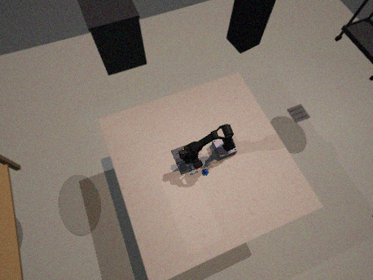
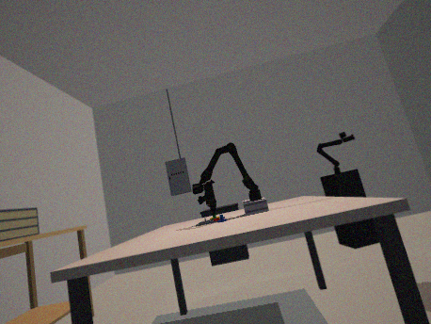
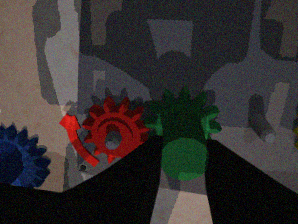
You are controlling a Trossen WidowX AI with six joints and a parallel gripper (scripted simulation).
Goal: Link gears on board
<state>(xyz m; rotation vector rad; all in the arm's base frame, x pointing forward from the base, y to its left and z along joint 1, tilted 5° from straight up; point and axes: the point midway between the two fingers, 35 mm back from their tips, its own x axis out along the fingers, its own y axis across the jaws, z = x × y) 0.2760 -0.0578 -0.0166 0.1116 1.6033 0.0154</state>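
Right now the green gear is 1 cm below my gripper tip. From my gripper tip the other things lie so: red gear 4 cm to the left, 2 cm below, 1 cm behind; then dark blue gear 12 cm to the left, 4 cm behind, 2 cm below; then red arrow 6 cm to the left, 3 cm below, 2 cm behind.
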